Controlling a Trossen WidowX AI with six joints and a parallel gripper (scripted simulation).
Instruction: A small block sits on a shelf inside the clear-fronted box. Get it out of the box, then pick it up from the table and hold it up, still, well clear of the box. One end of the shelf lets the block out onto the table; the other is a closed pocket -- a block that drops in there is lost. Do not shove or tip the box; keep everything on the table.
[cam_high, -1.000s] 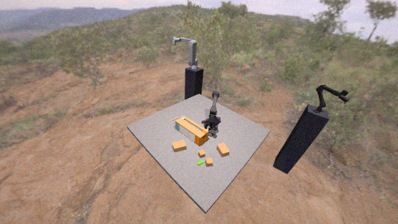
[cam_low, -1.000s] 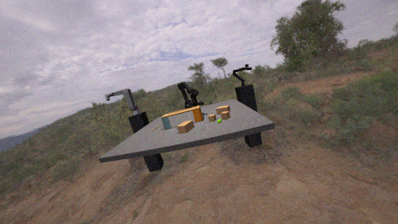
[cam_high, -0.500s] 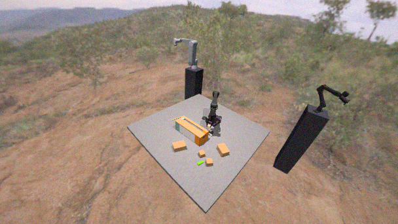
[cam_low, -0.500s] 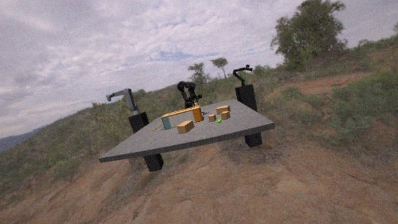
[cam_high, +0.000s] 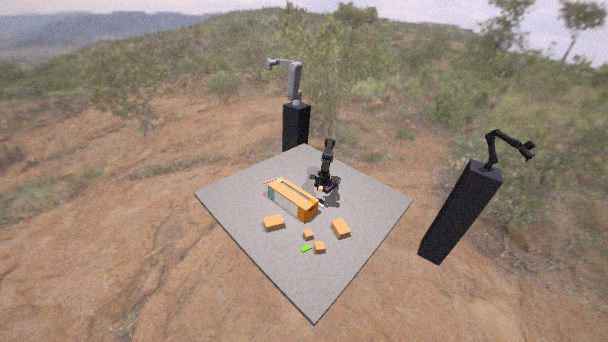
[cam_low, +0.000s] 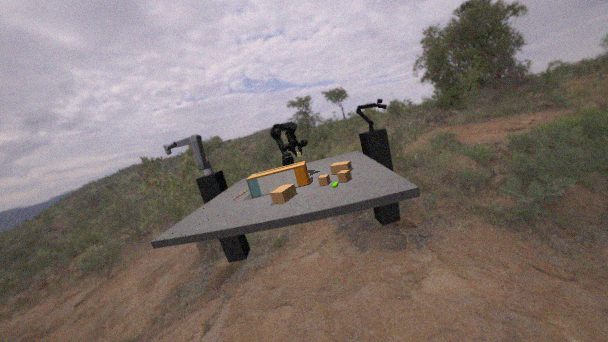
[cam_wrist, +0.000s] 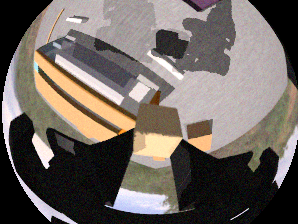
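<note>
Right now the tan block is 10 mm to the right of my gripper tip, 10 mm behind it and 10 mm above it. From my gripper tip the other things lie so: thin stick: 490 mm to the right, 170 mm below, 20 mm behind.
</note>
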